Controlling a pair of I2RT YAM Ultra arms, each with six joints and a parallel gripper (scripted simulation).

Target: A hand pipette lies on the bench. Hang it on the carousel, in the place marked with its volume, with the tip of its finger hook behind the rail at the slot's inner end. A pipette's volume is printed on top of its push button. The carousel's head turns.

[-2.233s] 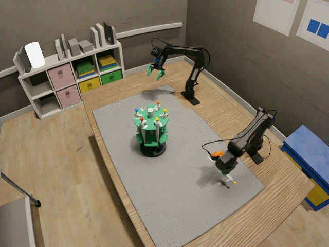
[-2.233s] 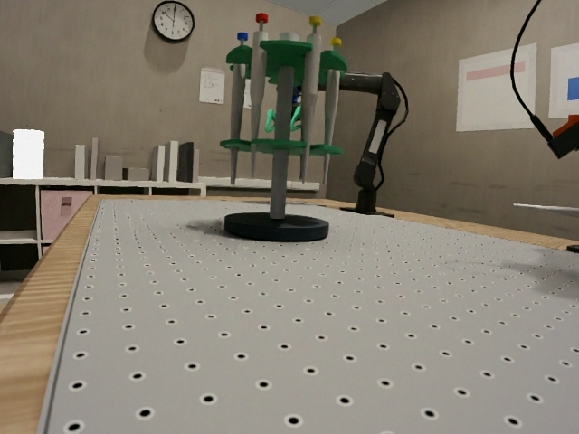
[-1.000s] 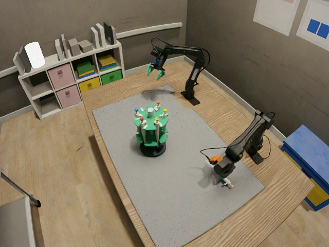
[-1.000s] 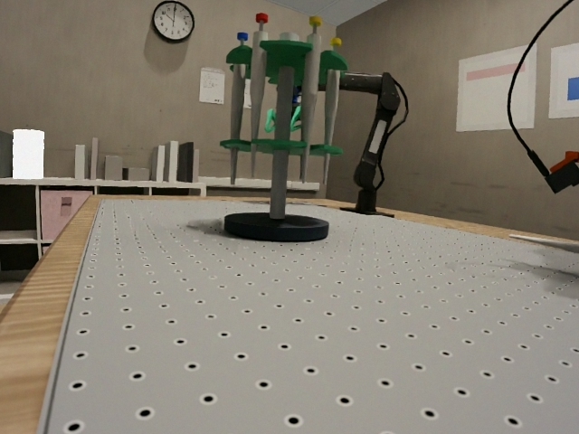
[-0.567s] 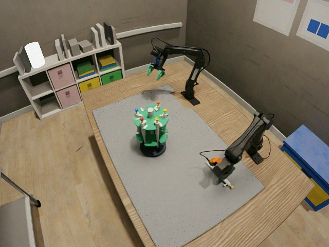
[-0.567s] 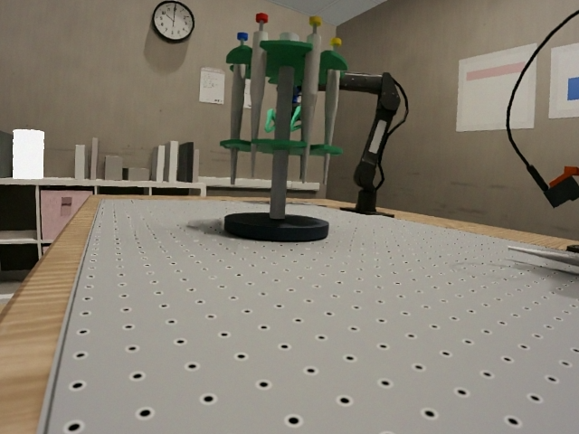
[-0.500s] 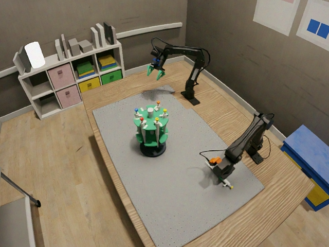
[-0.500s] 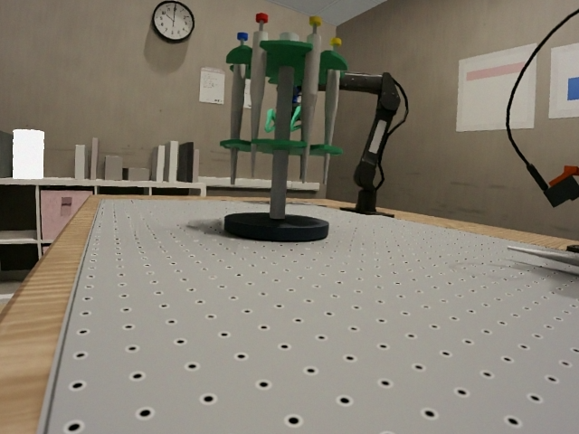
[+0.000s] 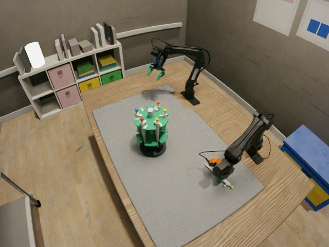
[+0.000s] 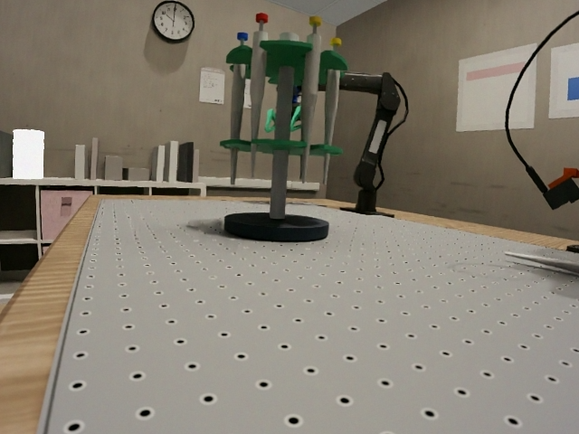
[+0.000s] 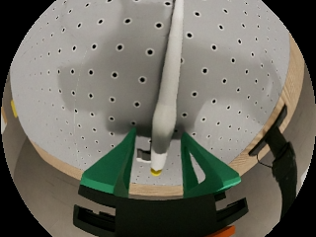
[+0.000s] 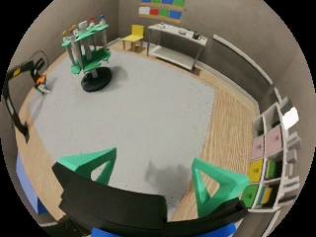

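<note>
The hand pipette lies 1 cm ahead of my left hand, 2 cm to the right of it and 1 cm below it.
</note>
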